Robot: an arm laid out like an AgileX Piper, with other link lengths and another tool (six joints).
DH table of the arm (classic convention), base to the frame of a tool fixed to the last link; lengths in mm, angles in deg. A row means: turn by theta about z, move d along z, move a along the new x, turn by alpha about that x. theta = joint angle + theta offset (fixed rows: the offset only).
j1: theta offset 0  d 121.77  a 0  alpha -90
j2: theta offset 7.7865  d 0  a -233.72  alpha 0
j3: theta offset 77.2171  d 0  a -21.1  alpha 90
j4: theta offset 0  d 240.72  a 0  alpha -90
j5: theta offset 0  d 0  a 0  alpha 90
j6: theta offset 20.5  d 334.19  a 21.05  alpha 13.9
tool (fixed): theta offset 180  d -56.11  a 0  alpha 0
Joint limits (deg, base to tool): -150..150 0..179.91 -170..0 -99.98..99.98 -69.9..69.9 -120..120
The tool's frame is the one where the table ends.
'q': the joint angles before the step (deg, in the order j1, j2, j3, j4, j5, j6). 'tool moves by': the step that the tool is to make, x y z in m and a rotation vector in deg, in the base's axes. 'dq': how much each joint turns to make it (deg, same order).
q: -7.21, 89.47, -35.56, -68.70, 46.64, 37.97
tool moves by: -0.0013, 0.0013, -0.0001, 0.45, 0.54, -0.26
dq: -0.01, 0.00, -0.53, 1.46, 0.31, -1.49
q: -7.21, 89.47, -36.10, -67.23, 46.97, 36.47
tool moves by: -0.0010, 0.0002, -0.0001, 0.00, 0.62, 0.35
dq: 0.02, -0.01, -0.05, 0.34, 0.11, -0.94
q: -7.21, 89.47, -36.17, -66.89, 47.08, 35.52
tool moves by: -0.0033, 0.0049, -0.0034, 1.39, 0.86, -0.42
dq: 0.02, -0.01, -0.43, 2.67, 0.01, -2.19
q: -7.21, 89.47, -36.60, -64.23, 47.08, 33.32
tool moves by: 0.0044, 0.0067, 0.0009, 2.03, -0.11, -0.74
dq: 0.00, 0.00, -2.24, 4.30, 0.26, -3.49
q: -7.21, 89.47, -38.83, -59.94, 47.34, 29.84
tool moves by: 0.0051, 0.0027, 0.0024, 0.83, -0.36, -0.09
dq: 0.00, 0.01, -1.47, 1.89, 0.15, -1.79
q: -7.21, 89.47, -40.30, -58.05, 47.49, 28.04
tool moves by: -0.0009, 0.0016, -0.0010, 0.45, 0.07, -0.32
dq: 0.00, 0.01, -0.11, 0.75, 0.06, -0.32
